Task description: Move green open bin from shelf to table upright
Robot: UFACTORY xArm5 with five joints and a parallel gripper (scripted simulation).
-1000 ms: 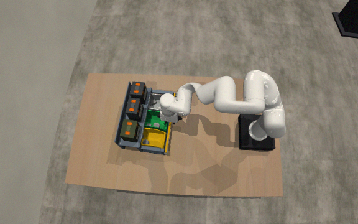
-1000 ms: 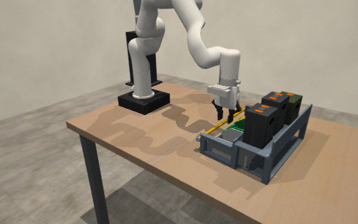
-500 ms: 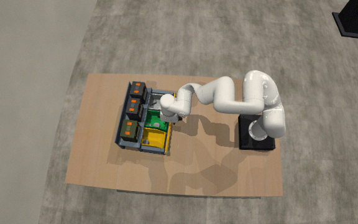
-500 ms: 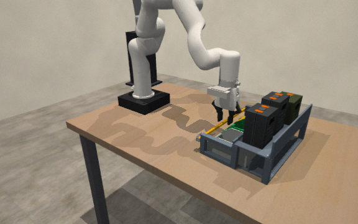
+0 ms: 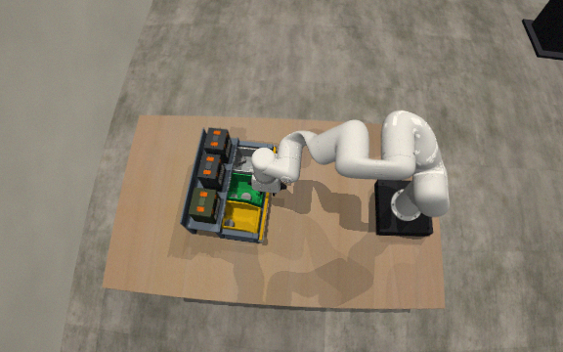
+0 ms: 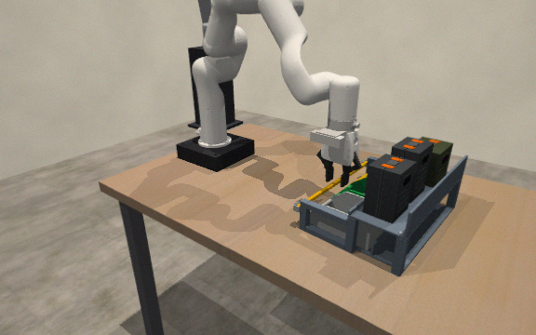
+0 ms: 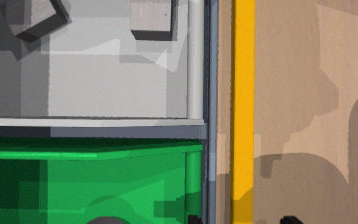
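Right now my hand is 2 cm above the thin yellow rod. Round my hand: green open bin (10 cm ahead, 3 cm below, 1 cm to the right); then grey part (9 cm ahead, 6 cm below, 1 cm to the left); then blue-grey shelf (13 cm ahead, 1 cm to the right, 1 cm below).
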